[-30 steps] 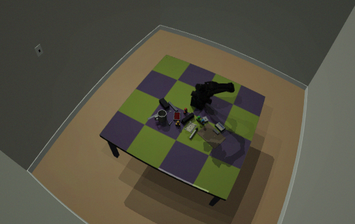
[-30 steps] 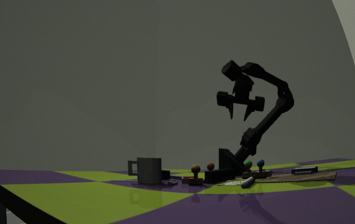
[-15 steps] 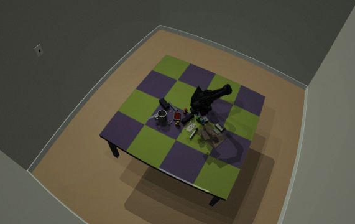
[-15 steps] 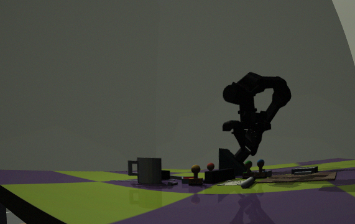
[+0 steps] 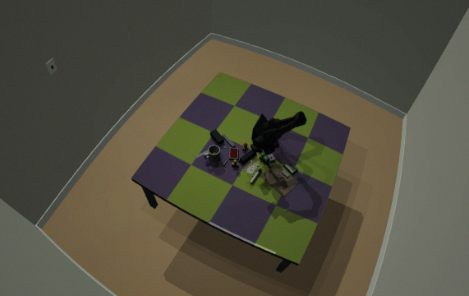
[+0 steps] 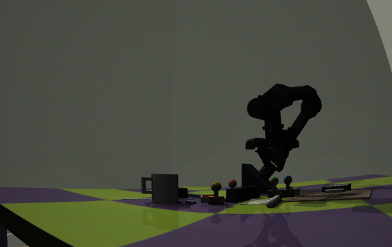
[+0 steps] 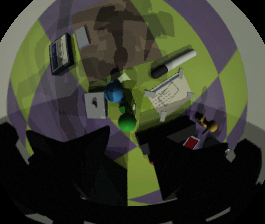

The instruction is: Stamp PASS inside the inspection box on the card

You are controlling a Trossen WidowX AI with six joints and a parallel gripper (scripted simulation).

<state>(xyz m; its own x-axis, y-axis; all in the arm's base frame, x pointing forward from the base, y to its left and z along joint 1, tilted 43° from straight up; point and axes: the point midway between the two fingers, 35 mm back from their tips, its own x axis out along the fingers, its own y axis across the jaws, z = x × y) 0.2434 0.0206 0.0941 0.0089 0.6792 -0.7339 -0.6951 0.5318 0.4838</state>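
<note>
The green-knobbed stamp is 60 mm below my gripper tip. The rest, counted from my gripper tip: grey pen (130 mm ahead, 70 mm below, 20 mm to the left); then grey printed sheet (100 mm ahead, 90 mm below, 30 mm to the right); then blue-knobbed stamp (60 mm below, 50 mm to the left, 10 mm ahead).
</note>
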